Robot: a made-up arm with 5 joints. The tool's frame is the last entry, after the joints. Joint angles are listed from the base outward. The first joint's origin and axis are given. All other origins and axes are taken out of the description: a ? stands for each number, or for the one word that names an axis. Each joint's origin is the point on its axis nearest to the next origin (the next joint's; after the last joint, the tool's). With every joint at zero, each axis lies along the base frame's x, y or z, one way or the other. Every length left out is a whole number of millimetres.
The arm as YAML. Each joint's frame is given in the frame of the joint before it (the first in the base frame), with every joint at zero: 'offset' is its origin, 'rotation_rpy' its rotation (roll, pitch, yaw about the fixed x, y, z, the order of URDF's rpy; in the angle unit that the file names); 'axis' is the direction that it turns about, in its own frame. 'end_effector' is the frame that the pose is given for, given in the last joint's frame.
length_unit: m
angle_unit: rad
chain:
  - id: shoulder
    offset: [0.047, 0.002, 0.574]
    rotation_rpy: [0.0, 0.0, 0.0]
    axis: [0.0, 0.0, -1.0]
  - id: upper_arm
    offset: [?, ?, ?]
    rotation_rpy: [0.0, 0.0, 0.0]
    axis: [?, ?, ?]
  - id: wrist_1
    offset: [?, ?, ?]
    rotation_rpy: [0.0, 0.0, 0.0]
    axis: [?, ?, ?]
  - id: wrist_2
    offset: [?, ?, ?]
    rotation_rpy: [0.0, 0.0, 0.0]
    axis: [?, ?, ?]
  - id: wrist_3
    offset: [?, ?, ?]
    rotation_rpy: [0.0, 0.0, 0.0]
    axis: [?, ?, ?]
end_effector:
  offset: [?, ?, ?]
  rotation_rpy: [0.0, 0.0, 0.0]
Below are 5 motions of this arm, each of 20 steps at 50 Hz.
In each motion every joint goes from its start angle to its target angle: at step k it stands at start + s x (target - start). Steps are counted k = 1, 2, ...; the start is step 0. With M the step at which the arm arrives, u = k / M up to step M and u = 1 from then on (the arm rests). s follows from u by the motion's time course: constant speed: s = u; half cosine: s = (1 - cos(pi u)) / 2; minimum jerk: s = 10 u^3 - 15 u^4 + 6 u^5.
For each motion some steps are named. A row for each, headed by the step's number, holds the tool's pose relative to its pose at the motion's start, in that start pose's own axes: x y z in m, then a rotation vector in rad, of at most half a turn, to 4 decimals.
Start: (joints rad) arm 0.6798 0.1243 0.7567 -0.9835 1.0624
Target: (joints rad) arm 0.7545 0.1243 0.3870 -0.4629 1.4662
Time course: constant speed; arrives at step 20
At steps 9, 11, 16, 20:
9: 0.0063 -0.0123 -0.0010 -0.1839 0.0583 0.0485
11: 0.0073 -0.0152 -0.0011 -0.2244 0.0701 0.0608
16: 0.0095 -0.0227 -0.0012 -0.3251 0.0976 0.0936
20: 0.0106 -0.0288 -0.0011 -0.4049 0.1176 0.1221

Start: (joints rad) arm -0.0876 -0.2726 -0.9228 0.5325 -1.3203
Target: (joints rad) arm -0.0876 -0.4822 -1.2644 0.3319 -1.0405
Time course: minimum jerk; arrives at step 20
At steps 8, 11, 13, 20:
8: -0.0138 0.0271 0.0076 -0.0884 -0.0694 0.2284
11: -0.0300 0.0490 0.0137 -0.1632 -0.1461 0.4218
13: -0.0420 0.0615 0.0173 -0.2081 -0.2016 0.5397
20: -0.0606 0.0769 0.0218 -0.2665 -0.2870 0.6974

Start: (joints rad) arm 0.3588 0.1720 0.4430 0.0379 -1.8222
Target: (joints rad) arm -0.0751 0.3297 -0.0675 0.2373 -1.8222
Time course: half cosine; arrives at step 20
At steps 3, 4, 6, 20:
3: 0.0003 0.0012 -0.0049 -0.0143 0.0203 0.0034
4: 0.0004 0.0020 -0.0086 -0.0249 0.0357 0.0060
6: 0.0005 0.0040 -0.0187 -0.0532 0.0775 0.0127
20: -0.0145 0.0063 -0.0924 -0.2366 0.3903 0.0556

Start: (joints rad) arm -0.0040 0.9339 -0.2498 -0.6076 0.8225
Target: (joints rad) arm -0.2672 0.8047 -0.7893 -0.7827 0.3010
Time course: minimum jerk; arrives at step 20
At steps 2, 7, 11, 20:
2: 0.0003 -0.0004 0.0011 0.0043 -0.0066 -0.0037
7: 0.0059 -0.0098 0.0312 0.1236 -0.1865 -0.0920
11: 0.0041 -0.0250 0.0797 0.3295 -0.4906 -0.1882
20: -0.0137 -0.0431 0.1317 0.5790 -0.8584 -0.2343

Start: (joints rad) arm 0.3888 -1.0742 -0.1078 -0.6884 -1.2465
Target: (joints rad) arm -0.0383 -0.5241 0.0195 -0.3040 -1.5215
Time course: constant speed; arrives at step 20
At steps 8, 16, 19, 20:
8: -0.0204 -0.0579 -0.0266 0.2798 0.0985 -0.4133
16: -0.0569 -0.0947 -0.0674 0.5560 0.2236 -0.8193
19: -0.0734 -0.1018 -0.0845 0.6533 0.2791 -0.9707
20: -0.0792 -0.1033 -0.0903 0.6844 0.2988 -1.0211

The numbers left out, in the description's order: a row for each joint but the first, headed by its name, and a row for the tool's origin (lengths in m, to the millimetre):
upper_arm: xyz 0.018 -0.017 0.0, axis 0.0 1.0 0.0
wrist_1: xyz 0.025 0.0 0.079, axis 0.0 1.0 0.0
wrist_2: xyz 0.087 0.0 0.028, axis 0.0 1.0 0.0
wrist_3: xyz 0.065 0.0 -0.015, axis -1.0 0.0 0.0
tool: xyz 0.0 -0.004 -0.01

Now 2 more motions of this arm.
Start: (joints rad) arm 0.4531 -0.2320 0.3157 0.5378 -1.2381
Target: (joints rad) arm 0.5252 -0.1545 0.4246 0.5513 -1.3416
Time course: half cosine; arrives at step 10
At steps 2, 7, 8, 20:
2: 0.0013 -0.0022 0.0003 0.0139 0.0009 -0.0199
7: 0.0091 -0.0186 0.0022 0.1189 0.0037 -0.1646
8: 0.0101 -0.0213 0.0024 0.1360 0.0035 -0.1875
20: 0.0110 -0.0236 0.0026 0.1508 0.0033 -0.2072

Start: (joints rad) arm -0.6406 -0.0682 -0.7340 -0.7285 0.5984
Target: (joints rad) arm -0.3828 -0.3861 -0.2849 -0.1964 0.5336
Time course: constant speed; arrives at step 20
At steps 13, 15, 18, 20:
13: -0.0170 -0.0101 -0.0185 -0.1219 0.3835 0.1989
15: -0.0209 -0.0124 -0.0207 -0.1397 0.4463 0.2224
18: -0.0273 -0.0161 -0.0234 -0.1656 0.5422 0.2542
20: -0.0320 -0.0188 -0.0248 -0.1822 0.6071 0.2729

